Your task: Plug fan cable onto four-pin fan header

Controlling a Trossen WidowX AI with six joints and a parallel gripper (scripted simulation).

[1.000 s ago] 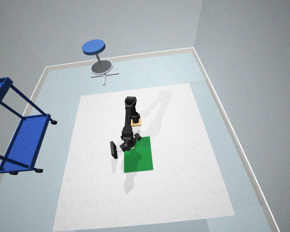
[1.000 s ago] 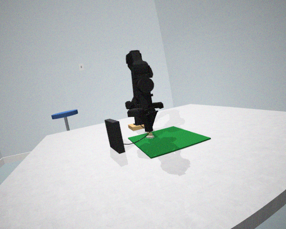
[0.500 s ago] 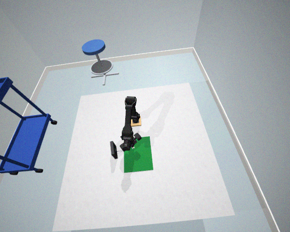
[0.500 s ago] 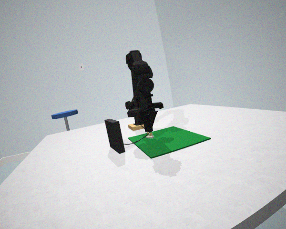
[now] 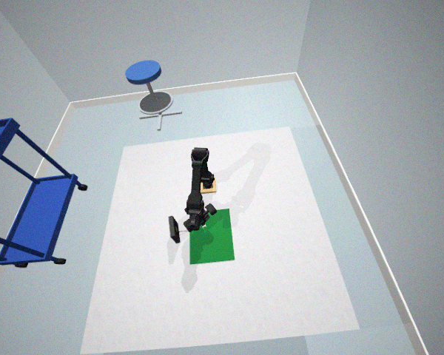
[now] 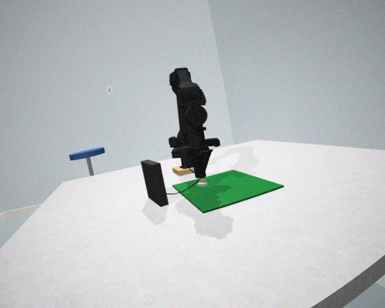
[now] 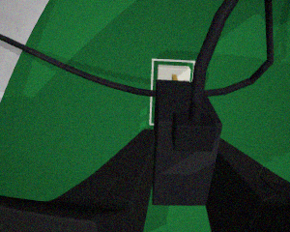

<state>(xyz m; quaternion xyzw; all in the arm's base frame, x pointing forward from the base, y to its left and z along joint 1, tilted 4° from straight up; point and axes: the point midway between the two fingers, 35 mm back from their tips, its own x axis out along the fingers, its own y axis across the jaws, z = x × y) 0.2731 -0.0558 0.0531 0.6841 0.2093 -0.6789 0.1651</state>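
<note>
My gripper tip is now 10 mm below the black plug. Also, from my gripper tip: black fan: 150 mm to the right, 20 mm ahead, 20 mm above; white four-pin fan header: 40 mm below; green board: 60 mm below, 60 mm ahead, 40 mm to the left.
</note>
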